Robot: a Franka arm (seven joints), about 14 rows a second.
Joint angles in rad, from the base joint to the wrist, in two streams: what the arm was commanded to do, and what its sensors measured. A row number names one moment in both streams.
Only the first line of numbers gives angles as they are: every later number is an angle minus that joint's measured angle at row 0.
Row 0, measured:
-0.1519 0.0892 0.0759 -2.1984 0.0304 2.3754 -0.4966
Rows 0 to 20, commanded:
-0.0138 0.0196 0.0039 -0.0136 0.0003 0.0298 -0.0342
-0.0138 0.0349 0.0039 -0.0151 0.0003 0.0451 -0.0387
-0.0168 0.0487 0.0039 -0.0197 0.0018 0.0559 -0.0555
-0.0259 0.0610 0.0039 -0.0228 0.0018 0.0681 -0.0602
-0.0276 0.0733 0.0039 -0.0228 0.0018 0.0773 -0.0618
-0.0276 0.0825 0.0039 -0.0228 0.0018 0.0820 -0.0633
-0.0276 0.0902 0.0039 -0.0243 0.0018 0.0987 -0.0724
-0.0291 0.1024 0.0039 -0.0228 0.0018 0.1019 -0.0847
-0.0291 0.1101 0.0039 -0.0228 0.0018 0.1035 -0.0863
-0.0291 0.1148 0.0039 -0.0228 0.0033 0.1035 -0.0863
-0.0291 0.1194 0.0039 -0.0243 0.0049 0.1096 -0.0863
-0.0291 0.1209 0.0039 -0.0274 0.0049 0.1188 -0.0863
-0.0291 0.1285 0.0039 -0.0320 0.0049 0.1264 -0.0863
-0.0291 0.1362 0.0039 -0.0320 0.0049 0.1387 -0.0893
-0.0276 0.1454 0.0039 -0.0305 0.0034 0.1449 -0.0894
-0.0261 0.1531 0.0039 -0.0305 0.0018 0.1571 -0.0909
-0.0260 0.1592 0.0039 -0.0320 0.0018 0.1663 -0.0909
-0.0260 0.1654 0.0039 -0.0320 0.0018 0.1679 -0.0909
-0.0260 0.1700 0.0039 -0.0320 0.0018 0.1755 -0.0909
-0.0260 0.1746 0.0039 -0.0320 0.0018 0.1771 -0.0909
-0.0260 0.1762 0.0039 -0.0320 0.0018 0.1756 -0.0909
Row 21, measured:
-0.0199 0.1741 0.0000 -0.0229 0.0000 0.1529 -0.0714
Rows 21 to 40, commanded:
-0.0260 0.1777 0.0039 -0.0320 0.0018 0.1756 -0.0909
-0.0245 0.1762 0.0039 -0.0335 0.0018 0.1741 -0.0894
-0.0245 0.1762 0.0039 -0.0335 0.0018 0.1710 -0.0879
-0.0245 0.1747 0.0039 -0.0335 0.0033 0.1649 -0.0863
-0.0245 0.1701 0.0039 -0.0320 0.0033 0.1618 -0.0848
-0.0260 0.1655 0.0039 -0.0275 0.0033 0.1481 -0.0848
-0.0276 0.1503 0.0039 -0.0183 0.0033 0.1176 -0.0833
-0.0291 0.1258 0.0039 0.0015 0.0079 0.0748 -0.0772
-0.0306 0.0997 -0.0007 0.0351 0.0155 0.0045 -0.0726
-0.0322 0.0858 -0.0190 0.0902 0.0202 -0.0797 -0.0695
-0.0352 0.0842 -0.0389 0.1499 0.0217 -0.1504 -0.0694
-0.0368 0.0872 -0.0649 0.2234 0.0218 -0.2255 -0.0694
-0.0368 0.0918 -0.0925 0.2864 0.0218 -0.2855 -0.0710
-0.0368 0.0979 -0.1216 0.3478 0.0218 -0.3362 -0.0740
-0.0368 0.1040 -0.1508 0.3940 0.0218 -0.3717 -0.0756
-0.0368 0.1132 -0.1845 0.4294 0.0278 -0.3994 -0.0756
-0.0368 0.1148 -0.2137 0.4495 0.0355 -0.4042 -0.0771
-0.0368 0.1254 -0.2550 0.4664 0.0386 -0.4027 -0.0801
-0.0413 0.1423 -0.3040 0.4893 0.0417 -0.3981 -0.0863
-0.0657 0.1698 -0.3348 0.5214 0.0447 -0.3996 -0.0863
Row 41, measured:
-0.0412 0.1027 -0.2732 0.4383 0.0198 -0.3799 -0.0683
